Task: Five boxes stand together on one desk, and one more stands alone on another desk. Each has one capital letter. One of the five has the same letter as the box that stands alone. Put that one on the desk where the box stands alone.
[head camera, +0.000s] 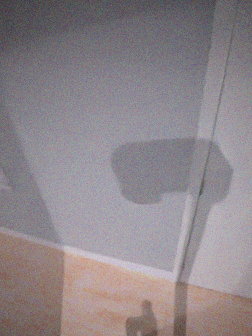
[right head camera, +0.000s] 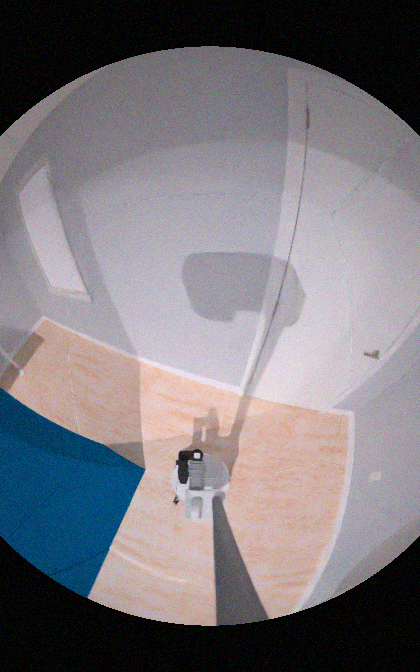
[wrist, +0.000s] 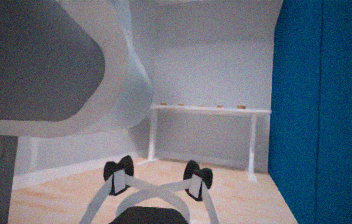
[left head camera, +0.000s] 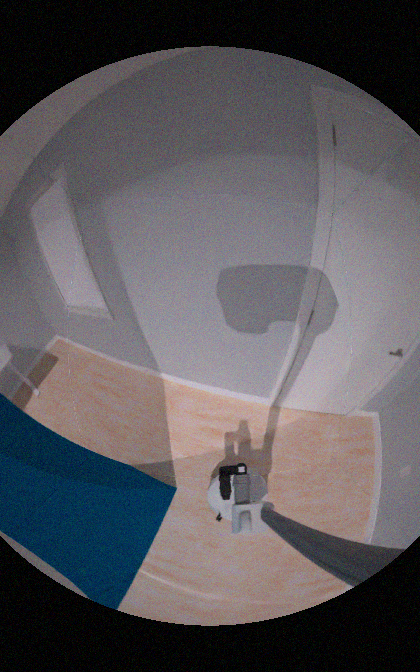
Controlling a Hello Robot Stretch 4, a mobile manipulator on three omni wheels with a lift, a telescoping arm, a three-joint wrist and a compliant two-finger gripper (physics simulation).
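Frame: origin at the robot's base, x ahead, y left, z up, level; metres.
Seen in the pictures: gripper, fingertip midpoint: (right head camera: 183,505) (wrist: 159,170) (left head camera: 227,520).
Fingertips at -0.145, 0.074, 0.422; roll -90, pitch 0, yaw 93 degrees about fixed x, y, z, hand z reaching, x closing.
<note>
A point is followed by its place in that frame, as x, y, z.
My gripper (wrist: 159,170) @(-0.145, 0.074, 0.422) is open and empty in the wrist view, its two dark fingertips well apart. Beyond it, across the floor, stands a white desk (wrist: 200,109) @(-2.157, 0.356, 0.667) with several small tan-orange boxes on top. They include a box (wrist: 241,107) @(-2.102, 0.786, 0.719) toward the right, a box (wrist: 220,106) @(-2.280, 0.599, 0.731) beside it, and two fainter boxes, one (wrist: 181,104) @(-2.481, 0.152, 0.738) nearer the middle and one (wrist: 163,104) @(-2.552, -0.078, 0.727) at the left. All are too far off for their letters to be read. No box shows in the head views.
A blue partition (left head camera: 85,515) @(-0.100, 0.502, 0.978) (right head camera: 65,500) @(-0.193, 0.533, 0.811) (wrist: 305,100) stands at the left in both side head views and at the right in the wrist view. A white door (left head camera: 370,280) @(0.671, -0.617, 1.261) (right head camera: 335,280) @(0.679, -0.594, 1.223) is in the wall ahead. Part of a white desk leg (left head camera: 25,382) @(0.773, 2.940, 0.122) (right head camera: 11,362) @(0.779, 2.937, 0.135) shows far left, behind the partition.
</note>
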